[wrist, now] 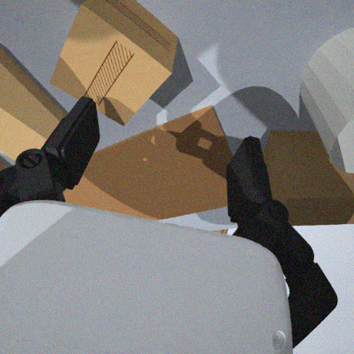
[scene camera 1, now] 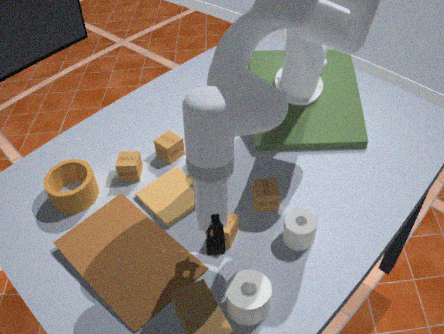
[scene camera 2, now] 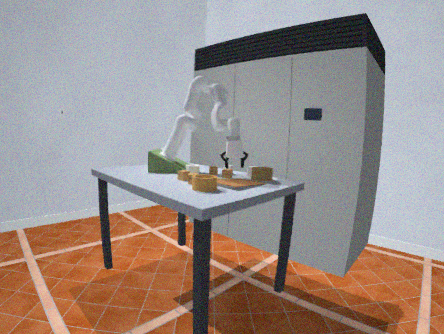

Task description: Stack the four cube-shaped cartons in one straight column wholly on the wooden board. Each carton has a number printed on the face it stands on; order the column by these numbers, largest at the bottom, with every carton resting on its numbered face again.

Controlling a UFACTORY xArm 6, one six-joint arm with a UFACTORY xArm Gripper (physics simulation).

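Frame: origin at the arm's base, x ahead, y left, z up, level; centimetres.
Seen in the pictures: gripper, fingertip midpoint: (scene camera 1: 212,234) (scene camera 2: 234,168); arm's base, link origin: (scene camera 1: 298,84) (scene camera 2: 167,157).
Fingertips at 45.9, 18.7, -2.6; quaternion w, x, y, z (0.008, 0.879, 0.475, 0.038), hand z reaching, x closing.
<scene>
Offsets run from my fingertips to a thing's top centre, as dx, dy, dz.
Four cube cartons stand apart on the table. Two {-0.3, -30.4, -1.3} (scene camera 1: 129,167) {-11.1, -29.0, -1.3} (scene camera 1: 169,147) are beyond the pale wooden slab {-3.0, -17.5, -5.1} (scene camera 1: 160,195) (wrist: 17,102). A third {-16.5, -2.2, -1.3} (scene camera 1: 266,195) lies in shadow near a white roll. The fourth {-4.0, -2.0, -1.3} (scene camera 1: 231,227) (wrist: 112,62) is partly hidden behind the gripper in scene camera 1. My gripper (scene camera 1: 216,250) (scene camera 2: 235,165) (wrist: 168,134) is open and empty, above the table; in the wrist view this carton is off toward the left finger, not between the fingertips. A larger flat brown board {+13.8, -10.7, -4.2} (scene camera 1: 120,250) (wrist: 155,170) lies beside the slab. The printed numbers are hidden.
White rolls {-14.6, +9.1, -0.7} (scene camera 1: 300,230) {+3.4, +13.2, +0.3} (scene camera 1: 249,300) (wrist: 327,95) stand on the right. A brown block {+12.3, +11.3, +1.2} (scene camera 1: 200,307) (scene camera 2: 262,174) (wrist: 300,175) is beside the brown board. A wooden ring {+13.6, -34.1, -0.1} (scene camera 1: 75,201) (scene camera 2: 204,185) stands at the left. The arm's green base (scene camera 1: 335,120) is at the back.
</scene>
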